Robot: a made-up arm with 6 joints. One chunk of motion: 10 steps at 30 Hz.
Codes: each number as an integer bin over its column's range. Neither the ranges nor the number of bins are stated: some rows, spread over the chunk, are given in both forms.
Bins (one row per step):
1: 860 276 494 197 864 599
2: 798 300 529 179 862 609
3: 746 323 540 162 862 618
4: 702 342 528 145 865 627
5: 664 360 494 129 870 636
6: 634 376 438 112 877 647
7: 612 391 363 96 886 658
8: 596 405 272 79 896 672
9: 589 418 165 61 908 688
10: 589 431 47 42 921 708
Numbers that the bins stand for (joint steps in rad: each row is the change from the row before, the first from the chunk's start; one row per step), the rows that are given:
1: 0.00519 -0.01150 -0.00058 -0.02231 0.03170 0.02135
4: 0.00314 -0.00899 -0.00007 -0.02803 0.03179 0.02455
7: 0.00196 -0.00713 -0.00255 -0.03343 0.03371 0.02809
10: 0.00166 -0.00561 -0.00729 -0.03938 0.03689 0.03379
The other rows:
2: 0.00438 -0.01059 -0.00006 -0.02429 0.03152 0.02250
3: 0.00371 -0.00971 0.00011 -0.02616 0.03152 0.02352
5: 0.00264 -0.00831 -0.00058 -0.02980 0.03225 0.02558
6: 0.00225 -0.00770 -0.00142 -0.03167 0.03289 0.02683
8: 0.00176 -0.00659 -0.00392 -0.03530 0.03462 0.02968
9: 0.00166 -0.00610 -0.00552 -0.03728 0.03571 0.03151

